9 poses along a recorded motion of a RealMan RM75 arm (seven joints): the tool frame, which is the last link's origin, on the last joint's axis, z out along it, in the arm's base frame.
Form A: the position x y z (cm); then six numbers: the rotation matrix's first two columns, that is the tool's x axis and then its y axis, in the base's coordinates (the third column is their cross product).
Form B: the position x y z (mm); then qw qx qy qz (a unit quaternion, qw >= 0). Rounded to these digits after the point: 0 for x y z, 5 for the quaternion.
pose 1, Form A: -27.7, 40.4, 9.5, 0.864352, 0.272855, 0.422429, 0.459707, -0.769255, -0.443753
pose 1, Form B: -277, 404, 95, 0.27602, -0.92520, -0.19795, -0.16924
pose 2, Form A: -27.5, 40.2, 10.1, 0.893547, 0.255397, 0.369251, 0.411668, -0.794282, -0.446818
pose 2, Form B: -275, 402, 101, 0.26665, -0.93577, -0.17821, -0.14652
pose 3, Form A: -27.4, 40.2, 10.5, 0.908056, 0.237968, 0.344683, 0.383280, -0.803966, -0.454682
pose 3, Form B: -274, 402, 105, 0.26591, -0.93985, -0.16525, -0.13662
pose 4, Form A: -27.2, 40.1, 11.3, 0.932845, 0.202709, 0.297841, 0.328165, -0.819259, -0.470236
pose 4, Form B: -272, 401, 113, 0.26590, -0.94642, -0.14023, -0.11795
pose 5, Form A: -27.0, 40.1, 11.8, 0.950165, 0.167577, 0.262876, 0.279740, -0.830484, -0.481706
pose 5, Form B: -270, 401, 118, 0.26632, -0.95087, -0.11761, -0.10529
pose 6, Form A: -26.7, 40.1, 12.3, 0.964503, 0.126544, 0.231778, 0.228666, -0.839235, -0.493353
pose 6, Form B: -267, 401, 123, 0.26781, -0.95422, -0.09306, -0.09533
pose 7, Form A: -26.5, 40.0, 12.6, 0.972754, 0.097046, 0.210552, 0.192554, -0.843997, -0.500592
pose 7, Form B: -265, 400, 126, 0.26883, -0.95609, -0.07572, -0.08882
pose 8, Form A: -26.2, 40.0, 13.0, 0.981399, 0.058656, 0.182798, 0.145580, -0.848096, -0.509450
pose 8, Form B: -262, 400, 130, 0.27039, -0.95791, -0.05330, -0.08037
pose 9, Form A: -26.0, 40.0, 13.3, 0.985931, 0.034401, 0.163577, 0.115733, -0.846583, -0.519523
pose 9, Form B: -260, 400, 133, 0.27418, -0.95801, -0.03918, -0.07416
